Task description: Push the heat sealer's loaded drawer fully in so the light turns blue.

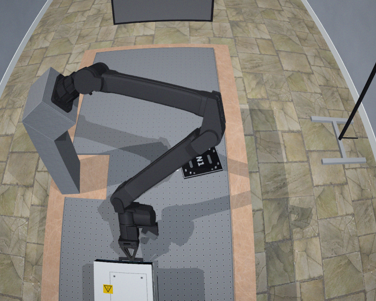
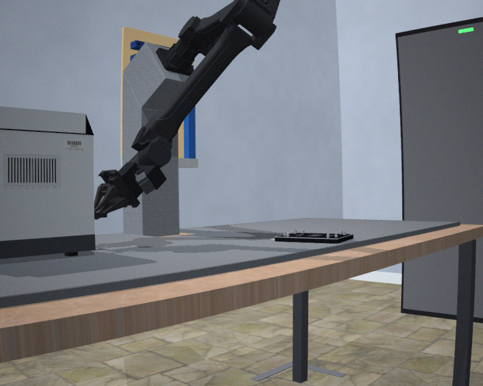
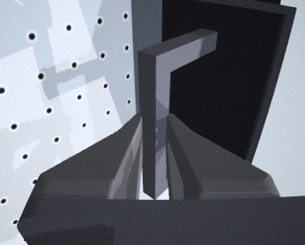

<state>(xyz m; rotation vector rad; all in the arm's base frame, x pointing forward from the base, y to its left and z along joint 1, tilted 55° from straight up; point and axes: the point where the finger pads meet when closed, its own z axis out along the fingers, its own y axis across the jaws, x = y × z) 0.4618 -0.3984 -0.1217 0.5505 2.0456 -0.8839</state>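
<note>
Right now the sealer drawer is 110 mm to the right of my hand, 10 mm below it and 10 mm behind it. From my hand the other things lie so: white tag: 420 mm to the left, 190 mm ahead, 80 mm below.
</note>
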